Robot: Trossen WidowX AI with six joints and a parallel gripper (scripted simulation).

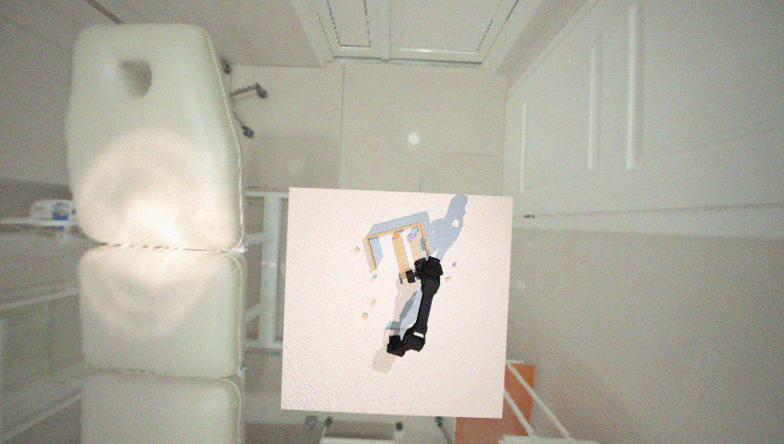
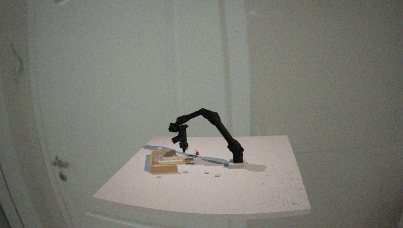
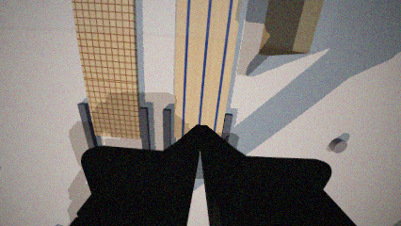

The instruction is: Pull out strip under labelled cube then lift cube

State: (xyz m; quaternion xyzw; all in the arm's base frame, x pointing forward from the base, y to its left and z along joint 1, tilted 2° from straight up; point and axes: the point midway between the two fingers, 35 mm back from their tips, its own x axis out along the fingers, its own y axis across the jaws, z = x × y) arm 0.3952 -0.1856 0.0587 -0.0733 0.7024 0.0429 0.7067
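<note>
The small red block is 10 cm behind my gripper tip, 6 cm to the right of it and 3 cm below it. Also, from my gripper tip: strip 11 cm to the left, 7 cm ahead, 4 cm below; then small grey cylinder 19 cm to the right, 4 cm below.
</note>
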